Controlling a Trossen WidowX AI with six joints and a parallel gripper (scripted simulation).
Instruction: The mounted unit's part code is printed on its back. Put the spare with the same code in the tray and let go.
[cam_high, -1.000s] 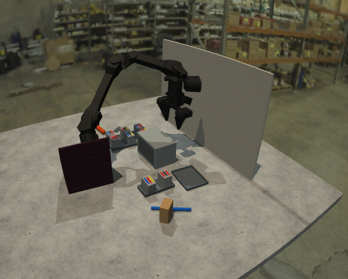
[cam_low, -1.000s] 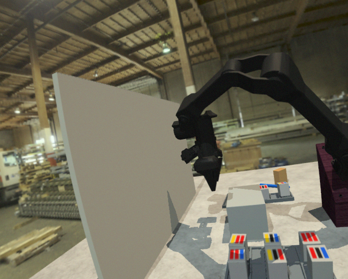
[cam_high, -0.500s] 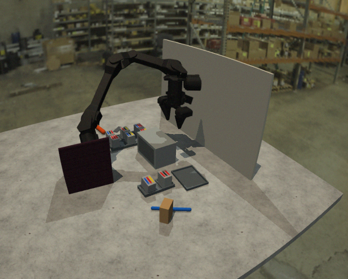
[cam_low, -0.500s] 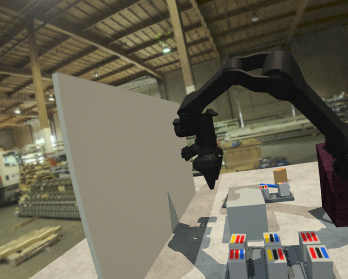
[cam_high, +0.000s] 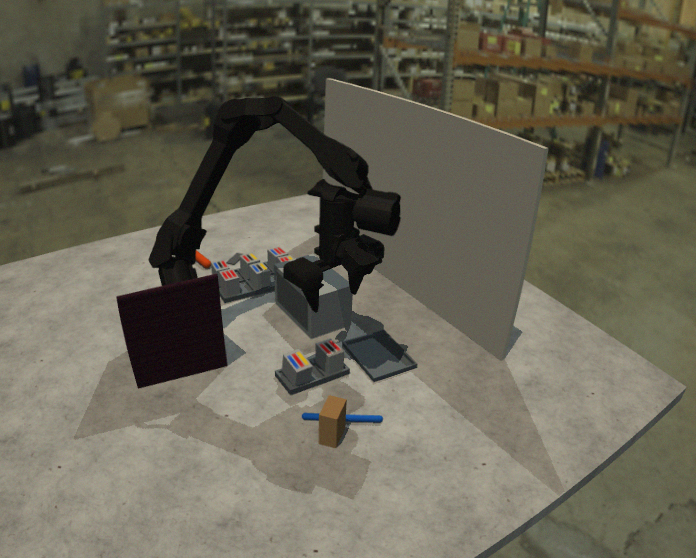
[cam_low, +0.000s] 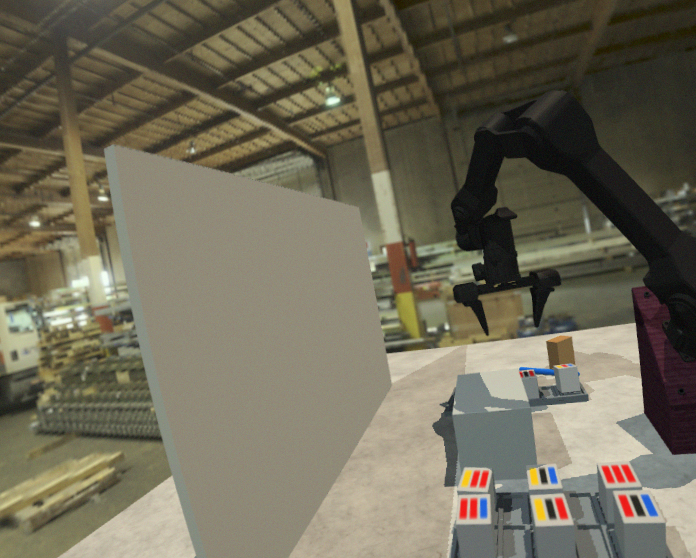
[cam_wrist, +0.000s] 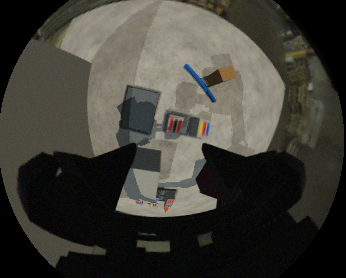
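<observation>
Now: gripper tip 100 mm above the grey spare, 20 mm past it and 10 mm to the left of it. The rest, counted from my gripper tip: dark grey tray: 140 mm below, 90 mm ahead, 30 mm to the right; brown block: 160 mm to the right, 110 mm below, 110 mm behind; blue rod: 140 mm to the right, 140 mm below, 70 mm behind.
</observation>
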